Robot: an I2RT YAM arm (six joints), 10 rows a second.
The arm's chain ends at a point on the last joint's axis. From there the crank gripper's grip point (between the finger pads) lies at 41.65 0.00 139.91 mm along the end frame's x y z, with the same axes.
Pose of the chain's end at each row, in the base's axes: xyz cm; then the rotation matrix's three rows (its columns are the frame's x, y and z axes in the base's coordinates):
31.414 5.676 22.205; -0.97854 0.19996 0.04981; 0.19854 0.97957 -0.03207; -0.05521 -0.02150 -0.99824
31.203 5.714 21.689; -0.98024 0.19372 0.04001; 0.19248 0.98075 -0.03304; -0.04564 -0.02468 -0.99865
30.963 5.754 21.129; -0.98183 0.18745 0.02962; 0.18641 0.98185 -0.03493; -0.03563 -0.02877 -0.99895
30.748 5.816 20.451; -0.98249 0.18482 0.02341; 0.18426 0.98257 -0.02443; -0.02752 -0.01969 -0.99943
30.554 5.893 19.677; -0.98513 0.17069 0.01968; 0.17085 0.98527 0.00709; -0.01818 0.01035 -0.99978
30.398 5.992 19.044; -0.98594 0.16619 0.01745; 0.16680 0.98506 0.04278; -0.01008 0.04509 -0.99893
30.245 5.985 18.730; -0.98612 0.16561 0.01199; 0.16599 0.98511 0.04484; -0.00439 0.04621 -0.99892
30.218 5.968 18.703; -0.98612 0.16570 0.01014; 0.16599 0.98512 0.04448; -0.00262 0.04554 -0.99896
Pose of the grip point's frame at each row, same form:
28.035 6.054 8.009; -0.97854 0.19996 0.04981; 0.19854 0.97957 -0.03207; -0.05521 -0.02150 -0.99824
27.680 6.053 7.527; -0.98024 0.19372 0.04001; 0.19248 0.98075 -0.03304; -0.04564 -0.02468 -0.99865
27.288 6.042 7.004; -0.98183 0.18745 0.02962; 0.18641 0.98185 -0.03493; -0.03563 -0.02877 -0.99895
26.983 6.242 6.353; -0.98249 0.18482 0.02341; 0.18426 0.98257 -0.02443; -0.02752 -0.01969 -0.99943
26.726 6.704 5.613; -0.98513 0.17069 0.01968; 0.17085 0.98527 0.00709; -0.01818 0.01035 -0.99978
26.536 7.285 5.026; -0.98594 0.16619 0.01745; 0.16680 0.98506 0.04278; -0.01008 0.04509 -0.99893
26.306 7.304 4.736; -0.98612 0.16561 0.01199; 0.16599 0.98511 0.04484; -0.00439 0.04621 -0.99892
26.253 7.282 4.716; -0.98612 0.16570 0.01014; 0.16599 0.98512 0.04448; -0.00262 0.04554 -0.99896

